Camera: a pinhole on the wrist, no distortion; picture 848 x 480 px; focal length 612.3 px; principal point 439.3 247.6 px. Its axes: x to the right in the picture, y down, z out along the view. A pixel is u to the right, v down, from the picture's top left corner.
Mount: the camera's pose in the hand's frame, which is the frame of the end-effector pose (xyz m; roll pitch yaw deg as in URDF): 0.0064 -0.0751 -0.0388 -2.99 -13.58 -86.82
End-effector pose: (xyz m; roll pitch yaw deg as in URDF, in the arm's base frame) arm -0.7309 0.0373 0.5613 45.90 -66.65 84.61
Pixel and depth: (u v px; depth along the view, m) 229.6 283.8 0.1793
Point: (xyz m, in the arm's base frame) -0.6721 -0.0554 0.6213
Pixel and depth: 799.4 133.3 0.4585
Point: -0.2473 -0.1775 0.5833
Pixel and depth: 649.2 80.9 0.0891
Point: -0.6307 0.0429 0.5410
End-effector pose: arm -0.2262 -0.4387 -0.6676 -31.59 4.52 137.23
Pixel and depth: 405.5 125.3 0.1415
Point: -0.2344 -0.4603 -0.5646
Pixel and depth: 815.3 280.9 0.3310
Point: -0.2890 -0.3915 -0.2909
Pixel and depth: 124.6 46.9 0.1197
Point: -0.2357 -0.4893 -0.6159
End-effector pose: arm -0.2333 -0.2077 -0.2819 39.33 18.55 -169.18
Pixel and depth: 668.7 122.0 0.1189
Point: -0.2502 -0.0821 -0.2685
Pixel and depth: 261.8 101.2 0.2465
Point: -0.2599 -0.1318 -0.1000
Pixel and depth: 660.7 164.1 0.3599
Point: -0.3310 0.0884 -0.0941
